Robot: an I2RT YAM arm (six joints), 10 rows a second.
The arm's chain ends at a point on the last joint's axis. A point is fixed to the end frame.
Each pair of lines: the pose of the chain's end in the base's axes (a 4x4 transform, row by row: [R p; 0 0 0 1], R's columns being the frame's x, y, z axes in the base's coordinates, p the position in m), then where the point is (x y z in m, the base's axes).
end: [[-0.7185 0.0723 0.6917 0.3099], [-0.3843 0.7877 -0.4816 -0.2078], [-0.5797 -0.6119 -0.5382 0.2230], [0 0 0 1]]
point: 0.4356 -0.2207 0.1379
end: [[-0.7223 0.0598 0.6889 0.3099], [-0.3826 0.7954 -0.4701 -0.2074], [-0.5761 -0.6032 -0.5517 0.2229], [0 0 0 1]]
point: 0.4347 -0.2184 0.1362
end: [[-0.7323 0.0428 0.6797 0.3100], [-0.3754 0.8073 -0.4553 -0.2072], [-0.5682 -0.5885 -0.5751 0.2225], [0 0 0 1]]
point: 0.4330 -0.2158 0.1330
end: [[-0.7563 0.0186 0.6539 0.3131], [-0.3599 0.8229 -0.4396 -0.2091], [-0.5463 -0.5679 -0.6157 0.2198], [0 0 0 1]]
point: 0.4322 -0.2153 0.1249
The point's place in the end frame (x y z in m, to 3 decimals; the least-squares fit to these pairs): -0.036 0.051 0.139
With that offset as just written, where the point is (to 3 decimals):
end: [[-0.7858 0.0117 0.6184 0.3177], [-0.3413 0.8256 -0.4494 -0.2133], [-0.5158 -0.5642 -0.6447 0.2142], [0 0 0 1]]
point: 0.433 -0.221 0.114
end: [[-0.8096 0.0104 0.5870 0.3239], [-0.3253 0.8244 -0.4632 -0.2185], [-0.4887 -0.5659 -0.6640 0.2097], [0 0 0 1]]
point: 0.435 -0.229 0.106
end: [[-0.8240 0.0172 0.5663 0.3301], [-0.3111 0.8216 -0.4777 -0.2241], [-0.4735 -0.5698 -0.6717 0.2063], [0 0 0 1]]
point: 0.439 -0.237 0.101
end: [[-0.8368 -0.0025 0.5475 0.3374], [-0.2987 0.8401 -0.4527 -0.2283], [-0.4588 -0.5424 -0.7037 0.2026], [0 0 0 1]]
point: 0.443 -0.238 0.094
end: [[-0.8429 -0.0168 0.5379 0.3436], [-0.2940 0.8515 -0.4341 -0.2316], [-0.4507 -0.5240 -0.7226 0.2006], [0 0 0 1]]
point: 0.448 -0.238 0.090
